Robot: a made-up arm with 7 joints. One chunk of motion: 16 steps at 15 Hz.
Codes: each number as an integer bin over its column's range. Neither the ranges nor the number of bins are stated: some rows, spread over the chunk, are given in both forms.
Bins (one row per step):
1: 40 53 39 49 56 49 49
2: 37 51 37 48 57 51 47
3: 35 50 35 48 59 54 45
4: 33 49 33 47 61 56 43
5: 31 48 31 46 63 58 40
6: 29 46 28 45 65 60 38
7: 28 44 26 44 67 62 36
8: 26 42 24 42 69 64 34
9: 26 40 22 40 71 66 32
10: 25 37 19 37 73 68 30
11: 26 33 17 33 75 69 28
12: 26 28 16 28 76 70 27
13: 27 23 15 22 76 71 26
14: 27 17 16 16 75 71 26
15: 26 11 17 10 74 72 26
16: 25 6 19 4 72 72 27
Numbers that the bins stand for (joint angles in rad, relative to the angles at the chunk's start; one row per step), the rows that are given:
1: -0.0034 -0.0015 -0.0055 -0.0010 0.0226 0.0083 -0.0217
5: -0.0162 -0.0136 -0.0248 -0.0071 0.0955 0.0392 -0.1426
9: -0.0232 -0.0330 -0.0467 -0.0192 0.1787 0.0667 -0.2501
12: -0.0232 -0.0621 -0.0612 -0.0434 0.2307 0.0804 -0.3173
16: -0.0246 -0.1155 -0.0539 -0.0919 0.1891 0.0873 -0.3173
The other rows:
2: -0.0077 -0.0064 -0.0103 -0.0030 0.0330 0.0152 -0.0486
3: -0.0105 -0.0088 -0.0152 -0.0030 0.0538 0.0255 -0.0755
4: -0.0133 -0.0112 -0.0200 -0.0051 0.0746 0.0323 -0.1023
6: -0.0190 -0.0185 -0.0321 -0.0091 0.1163 0.0461 -0.1695
7: -0.0204 -0.0233 -0.0370 -0.0111 0.1371 0.0529 -0.1964
8: -0.0232 -0.0282 -0.0418 -0.0152 0.1579 0.0598 -0.2232
10: -0.0246 -0.0403 -0.0539 -0.0253 0.1995 0.0735 -0.2770
11: -0.0232 -0.0500 -0.0588 -0.0333 0.2203 0.0770 -0.3038
13: -0.0218 -0.0742 -0.0636 -0.0556 0.2307 0.0838 -0.3307
14: -0.0218 -0.0888 -0.0612 -0.0677 0.2203 0.0838 -0.3307
15: -0.0232 -0.1033 -0.0588 -0.0798 0.2099 0.0873 -0.3307

